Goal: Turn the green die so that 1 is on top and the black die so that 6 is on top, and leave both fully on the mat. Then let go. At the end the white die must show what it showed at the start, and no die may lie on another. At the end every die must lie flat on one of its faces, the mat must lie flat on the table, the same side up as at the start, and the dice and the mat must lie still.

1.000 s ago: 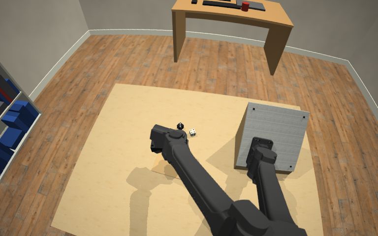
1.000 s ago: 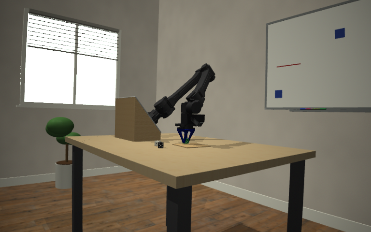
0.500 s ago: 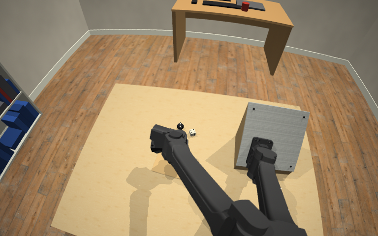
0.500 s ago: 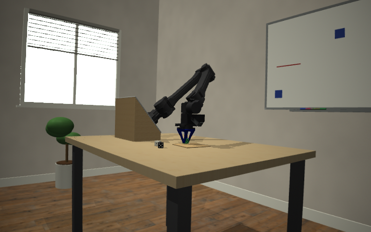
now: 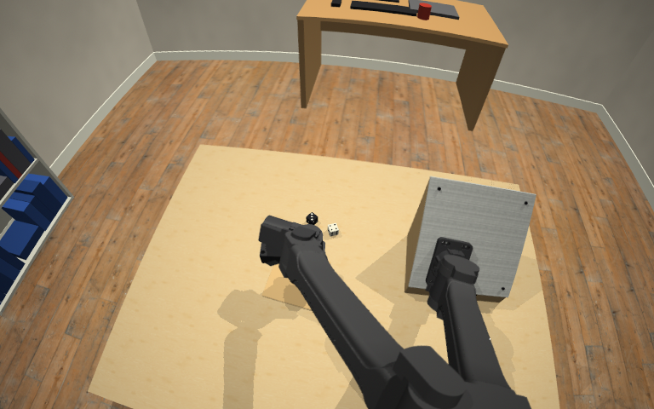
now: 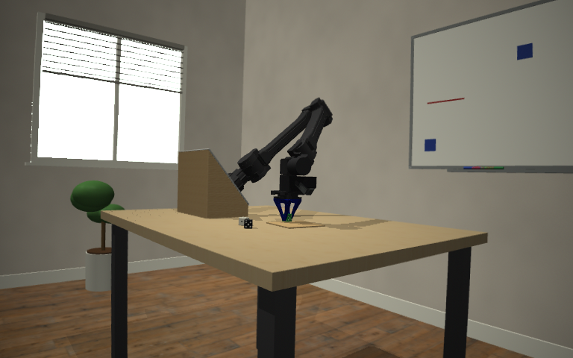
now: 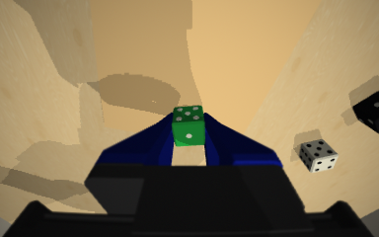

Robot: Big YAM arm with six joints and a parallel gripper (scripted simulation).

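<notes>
Right now my hand is right at the green die. The rest, counted from my hand: black die (40 mm ahead, 170 mm to the right, 10 mm below); tan mat (40 mm ahead, 10 mm to the left, 20 mm below); white die (20 mm behind, 150 mm to the right, 10 mm below).
</notes>
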